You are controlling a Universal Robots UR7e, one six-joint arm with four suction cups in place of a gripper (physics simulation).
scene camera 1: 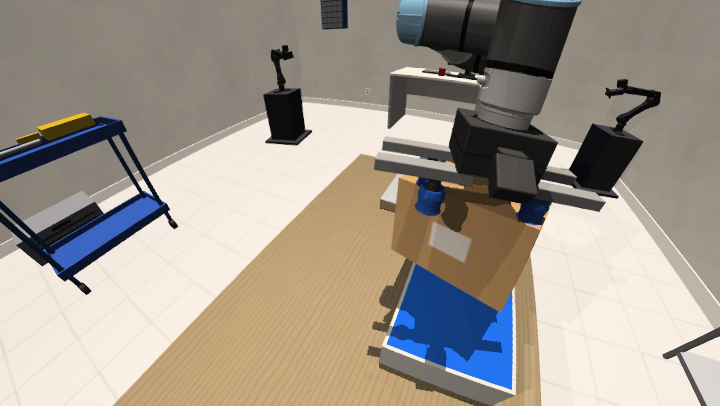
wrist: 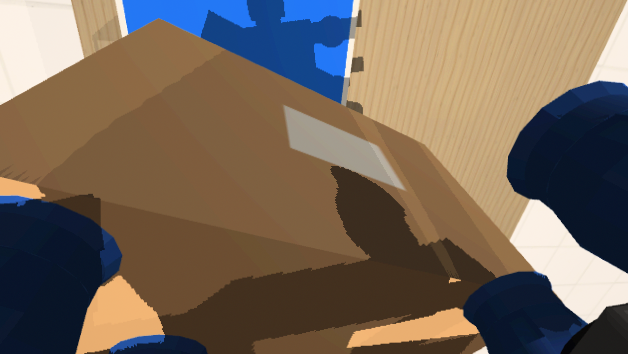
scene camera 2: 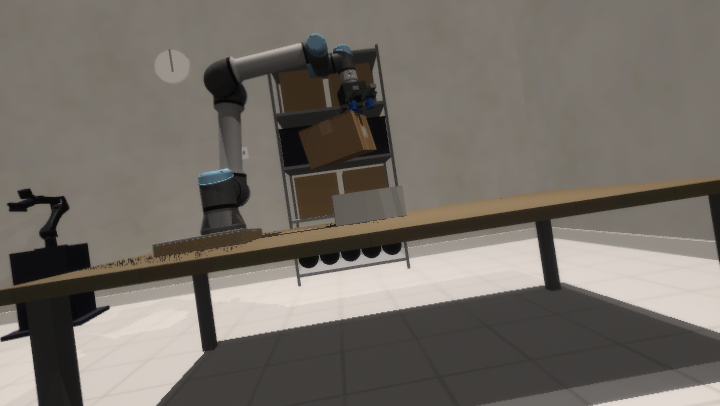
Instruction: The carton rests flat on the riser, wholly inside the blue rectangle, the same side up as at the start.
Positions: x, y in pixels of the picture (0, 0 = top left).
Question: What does the riser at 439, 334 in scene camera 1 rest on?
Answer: The table.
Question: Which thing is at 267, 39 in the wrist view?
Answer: A riser.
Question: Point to my suction head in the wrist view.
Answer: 563, 157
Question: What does my suction head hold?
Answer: A brown carton.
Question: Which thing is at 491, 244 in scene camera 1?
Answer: A brown carton.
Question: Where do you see my suction head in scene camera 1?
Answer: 429, 203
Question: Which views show the riser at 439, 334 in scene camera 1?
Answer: Scene camera 1, the wrist view and scene camera 2: all of them.
